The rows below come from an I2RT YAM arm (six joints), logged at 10 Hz.
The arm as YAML. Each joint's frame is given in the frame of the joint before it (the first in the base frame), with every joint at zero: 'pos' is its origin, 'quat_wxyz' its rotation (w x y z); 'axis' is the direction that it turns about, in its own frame. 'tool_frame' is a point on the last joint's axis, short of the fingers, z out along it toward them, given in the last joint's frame.
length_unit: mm
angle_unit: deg
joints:
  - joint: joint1
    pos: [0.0, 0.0, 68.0]
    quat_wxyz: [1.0, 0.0, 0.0, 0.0]
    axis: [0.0, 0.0, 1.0]
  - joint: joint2
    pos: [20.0, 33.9, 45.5]
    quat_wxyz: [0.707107, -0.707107, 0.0, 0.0]
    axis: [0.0, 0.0, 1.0]
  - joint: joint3
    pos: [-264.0, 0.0, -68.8]
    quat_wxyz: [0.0, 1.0, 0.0, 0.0]
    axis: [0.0, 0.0, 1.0]
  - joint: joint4
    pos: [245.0, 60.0, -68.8]
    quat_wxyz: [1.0, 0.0, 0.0, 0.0]
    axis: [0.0, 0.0, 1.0]
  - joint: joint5
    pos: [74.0, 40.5, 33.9]
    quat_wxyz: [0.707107, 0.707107, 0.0, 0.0]
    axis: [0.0, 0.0, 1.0]
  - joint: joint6
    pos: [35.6, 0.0, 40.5]
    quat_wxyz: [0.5, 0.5, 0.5, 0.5]
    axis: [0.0, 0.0, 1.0]
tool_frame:
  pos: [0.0, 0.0, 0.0]
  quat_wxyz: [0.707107, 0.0, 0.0, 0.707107]
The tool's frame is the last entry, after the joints.
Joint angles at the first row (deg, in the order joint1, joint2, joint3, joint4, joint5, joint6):
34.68, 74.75, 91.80, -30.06, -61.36, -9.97
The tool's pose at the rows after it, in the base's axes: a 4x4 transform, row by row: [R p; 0 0 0 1], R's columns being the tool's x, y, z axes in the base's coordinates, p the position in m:
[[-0.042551 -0.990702 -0.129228 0.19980], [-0.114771 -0.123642 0.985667 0.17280], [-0.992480 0.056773 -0.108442 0.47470], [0 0 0 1]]
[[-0.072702 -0.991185 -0.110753 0.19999], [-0.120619 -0.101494 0.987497 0.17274], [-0.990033 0.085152 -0.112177 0.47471], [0 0 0 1]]
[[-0.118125 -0.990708 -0.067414 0.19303], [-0.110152 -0.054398 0.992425 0.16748], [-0.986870 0.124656 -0.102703 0.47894], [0 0 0 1]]
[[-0.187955 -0.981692 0.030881 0.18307], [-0.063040 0.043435 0.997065 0.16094], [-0.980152 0.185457 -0.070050 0.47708], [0 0 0 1]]
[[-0.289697 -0.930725 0.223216 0.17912], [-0.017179 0.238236 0.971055 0.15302], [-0.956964 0.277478 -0.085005 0.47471], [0 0 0 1]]
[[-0.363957 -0.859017 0.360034 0.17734], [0.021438 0.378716 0.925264 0.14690], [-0.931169 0.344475 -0.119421 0.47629], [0 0 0 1]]
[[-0.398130 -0.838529 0.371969 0.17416], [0.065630 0.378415 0.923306 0.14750], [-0.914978 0.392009 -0.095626 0.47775], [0 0 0 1]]
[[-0.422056 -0.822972 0.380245 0.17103], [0.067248 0.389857 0.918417 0.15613], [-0.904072 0.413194 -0.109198 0.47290], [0 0 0 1]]
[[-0.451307 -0.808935 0.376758 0.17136], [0.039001 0.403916 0.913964 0.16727], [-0.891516 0.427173 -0.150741 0.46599], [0 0 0 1]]
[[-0.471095 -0.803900 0.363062 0.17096], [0.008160 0.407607 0.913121 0.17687], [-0.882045 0.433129 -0.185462 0.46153], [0 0 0 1]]
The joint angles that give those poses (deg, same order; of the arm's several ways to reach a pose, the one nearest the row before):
33.97, 76.04, 92.36, -30.06, -62.83, -9.00
34.01, 75.96, 92.32, -30.06, -61.71, -7.19
34.07, 74.03, 91.34, -28.91, -59.30, -2.82
34.58, 69.95, 86.36, -23.17, -53.45, 5.28
34.68, 67.28, 84.33, -23.64, -42.18, 11.74
34.71, 66.40, 85.20, -27.06, -33.75, 15.69
35.46, 65.68, 84.40, -25.23, -32.43, 19.69
38.09, 65.76, 83.51, -24.93, -29.23, 21.04
40.46, 67.02, 83.57, -26.27, -26.80, 21.18
42.41, 68.28, 84.11, -27.68, -25.42, 21.01

